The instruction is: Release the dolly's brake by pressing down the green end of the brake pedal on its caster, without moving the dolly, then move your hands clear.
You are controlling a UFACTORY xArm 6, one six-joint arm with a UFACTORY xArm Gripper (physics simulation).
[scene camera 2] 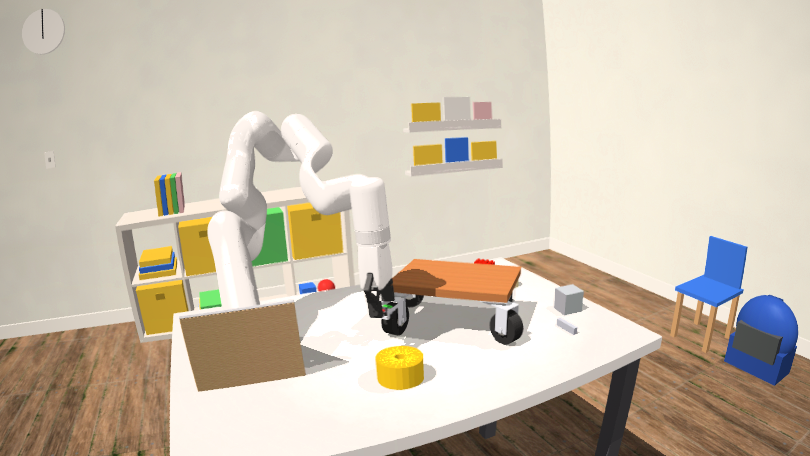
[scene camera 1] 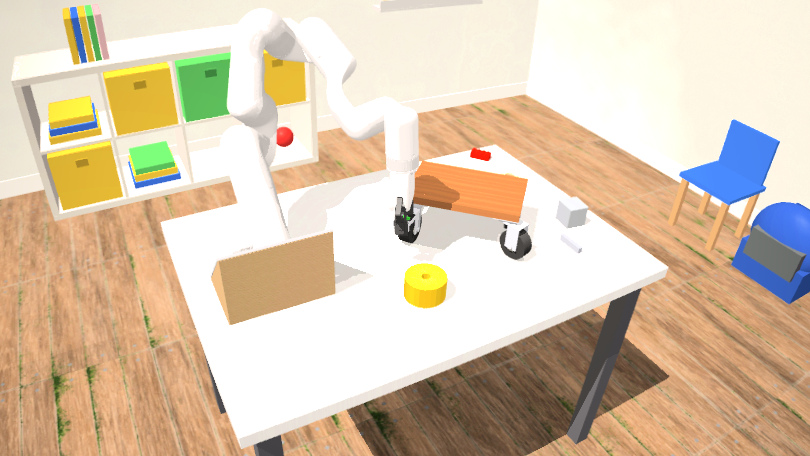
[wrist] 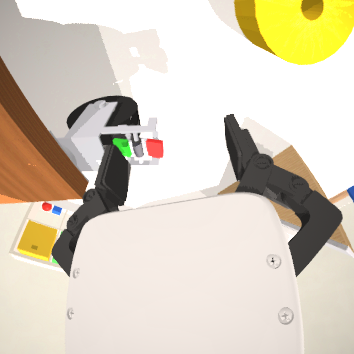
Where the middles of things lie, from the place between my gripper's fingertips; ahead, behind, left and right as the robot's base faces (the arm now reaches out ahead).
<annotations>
I see the silver caster bracket (scene camera 2: 399, 298) 6 cm ahead of my hand, 5 cm to the left of it and 5 cm below it. Also, from my hand: dolly (scene camera 2: 492, 284) (19 cm ahead, 2 cm to the left, 4 cm below); yellow cylinder (scene camera 2: 400, 367) (4 cm behind, 15 cm to the right, 7 cm below); grey cube (scene camera 1: 571, 212) (50 cm ahead, 12 cm to the right, 7 cm below).
</annotations>
